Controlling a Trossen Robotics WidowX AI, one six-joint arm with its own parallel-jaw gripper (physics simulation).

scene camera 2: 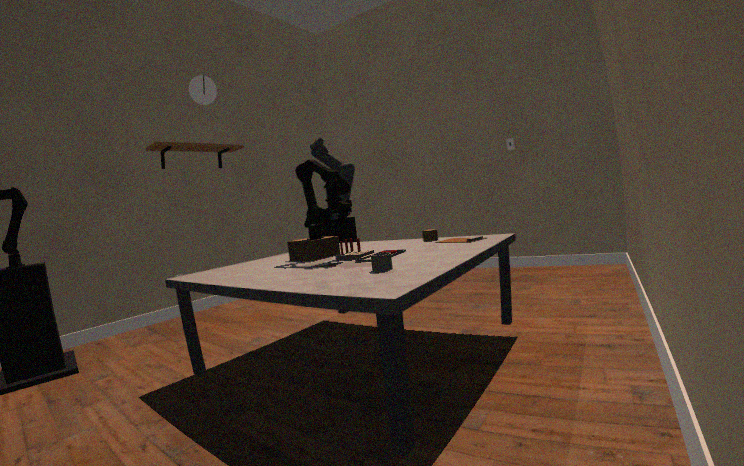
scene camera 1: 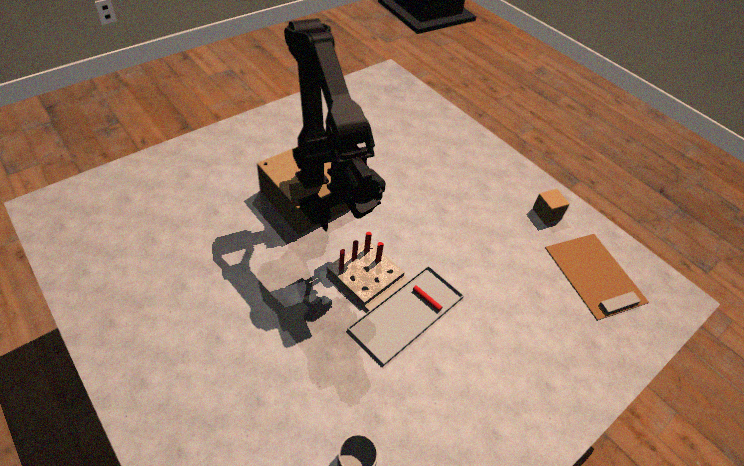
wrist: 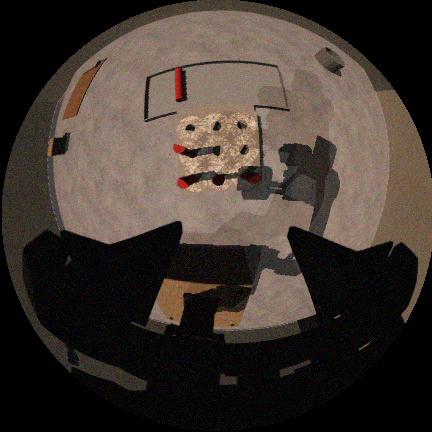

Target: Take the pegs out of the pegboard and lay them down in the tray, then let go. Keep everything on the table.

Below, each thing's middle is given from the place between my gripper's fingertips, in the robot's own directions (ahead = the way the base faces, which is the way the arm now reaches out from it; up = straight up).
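The flat brown board (scene camera 1: 605, 288) is 55 cm to the left of my hand, 34 cm ahead of it and 13 cm below it. I also see the small brown cube (scene camera 1: 550, 206), which is 11 cm below my hand, 13 cm ahead of it and 58 cm to the left of it. As for the grey tray (scene camera 1: 389, 327), my hand is 6 cm to the right of it, still 21 cm short of it, and 15 cm above it.
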